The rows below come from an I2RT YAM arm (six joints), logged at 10 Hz.
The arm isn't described. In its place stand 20 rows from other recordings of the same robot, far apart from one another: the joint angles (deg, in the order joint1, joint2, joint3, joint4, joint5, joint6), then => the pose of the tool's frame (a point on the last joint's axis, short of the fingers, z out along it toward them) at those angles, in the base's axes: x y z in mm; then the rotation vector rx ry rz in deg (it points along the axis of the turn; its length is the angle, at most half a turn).
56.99 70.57 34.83 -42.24 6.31 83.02 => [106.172, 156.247, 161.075, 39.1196, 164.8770, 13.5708]
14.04 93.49 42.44 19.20 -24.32 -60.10 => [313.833, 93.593, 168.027, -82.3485, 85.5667, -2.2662]
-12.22 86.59 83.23 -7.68 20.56 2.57 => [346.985, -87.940, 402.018, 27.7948, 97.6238, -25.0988]
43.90 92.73 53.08 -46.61 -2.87 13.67 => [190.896, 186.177, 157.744, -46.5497, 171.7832, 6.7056]
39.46 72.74 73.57 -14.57 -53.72 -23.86 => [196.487, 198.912, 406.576, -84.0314, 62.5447, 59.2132]
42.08 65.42 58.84 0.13 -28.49 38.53 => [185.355, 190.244, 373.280, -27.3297, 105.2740, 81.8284]
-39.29 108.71 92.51 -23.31 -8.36 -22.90 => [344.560, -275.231, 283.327, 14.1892, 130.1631, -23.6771]
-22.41 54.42 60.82 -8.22 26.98 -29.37 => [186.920, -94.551, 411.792, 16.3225, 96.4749, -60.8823]
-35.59 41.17 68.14 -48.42 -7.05 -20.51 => [95.387, -62.892, 411.898, 10.1517, 112.9450, -30.1506]
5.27 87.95 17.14 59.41 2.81 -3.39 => [254.231, 21.698, 144.014, -5.6242, 101.2324, -1.1248]
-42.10 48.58 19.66 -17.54 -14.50 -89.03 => [127.307, -103.017, 166.883, -63.6310, 128.3331, -44.4865]
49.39 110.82 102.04 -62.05 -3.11 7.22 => [259.608, 305.751, 278.690, -59.6027, 152.4981, 17.0234]
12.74 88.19 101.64 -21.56 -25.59 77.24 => [329.244, 90.205, 477.741, 40.4348, 104.7701, 85.2815]
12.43 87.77 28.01 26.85 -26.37 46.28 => [264.029, 74.388, 138.323, 21.9303, 128.8048, 61.0279]
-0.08 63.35 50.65 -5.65 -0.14 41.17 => [257.807, -0.273, 319.621, 38.6806, 103.0476, 28.0107]
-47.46 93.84 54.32 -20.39 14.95 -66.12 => [209.045, -241.397, 173.501, -21.4567, 167.2607, -50.0108]
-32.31 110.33 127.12 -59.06 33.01 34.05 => [332.597, -233.288, 419.416, 83.8158, 97.6230, -36.9405]
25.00 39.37 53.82 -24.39 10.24 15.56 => [134.617, 55.790, 381.380, -0.7300, 100.5701, 20.7702]
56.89 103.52 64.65 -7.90 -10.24 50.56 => [204.896, 325.776, 183.707, -13.8171, 151.8750, 56.7635]
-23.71 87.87 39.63 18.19 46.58 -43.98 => [267.348, -145.654, 185.216, 8.7661, 131.6933, -86.9448]
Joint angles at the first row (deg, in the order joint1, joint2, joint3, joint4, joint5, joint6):
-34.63 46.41 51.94 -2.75 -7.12 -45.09
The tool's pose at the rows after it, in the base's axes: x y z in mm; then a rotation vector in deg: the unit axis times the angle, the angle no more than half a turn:
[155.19, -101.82, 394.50, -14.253, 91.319, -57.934]
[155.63, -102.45, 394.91, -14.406, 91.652, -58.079]
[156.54, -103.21, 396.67, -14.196, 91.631, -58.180]
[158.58, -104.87, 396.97, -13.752, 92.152, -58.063]
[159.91, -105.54, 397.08, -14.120, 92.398, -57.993]
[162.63, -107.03, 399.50, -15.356, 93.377, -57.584]
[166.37, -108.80, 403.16, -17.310, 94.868, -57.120]
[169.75, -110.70, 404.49, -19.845, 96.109, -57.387]
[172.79, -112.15, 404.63, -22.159, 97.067, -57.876]
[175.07, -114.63, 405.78, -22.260, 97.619, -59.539]
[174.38, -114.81, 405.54, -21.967, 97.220, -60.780]
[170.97, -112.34, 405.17, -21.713, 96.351, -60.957]
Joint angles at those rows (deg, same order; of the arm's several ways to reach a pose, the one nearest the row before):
-34.55 46.57 52.28 -2.97 -6.70 -45.26
-34.63 46.80 52.57 -3.33 -6.68 -45.53
-34.63 47.19 53.06 -3.36 -6.50 -45.45
-34.63 47.85 53.49 -3.57 -6.16 -45.22
-34.59 48.23 53.74 -3.73 -6.30 -45.47
-34.62 49.26 55.13 -5.20 -6.97 -46.25
-34.58 50.72 57.22 -7.58 -7.80 -47.60
-34.61 51.91 58.60 -9.27 -8.58 -49.74
-34.54 52.85 59.49 -10.42 -9.02 -51.81
-34.54 53.65 60.11 -10.41 -7.82 -52.93
-34.56 53.40 59.66 -9.55 -7.08 -53.35
-34.55 52.33 58.83 -8.95 -7.16 -53.09

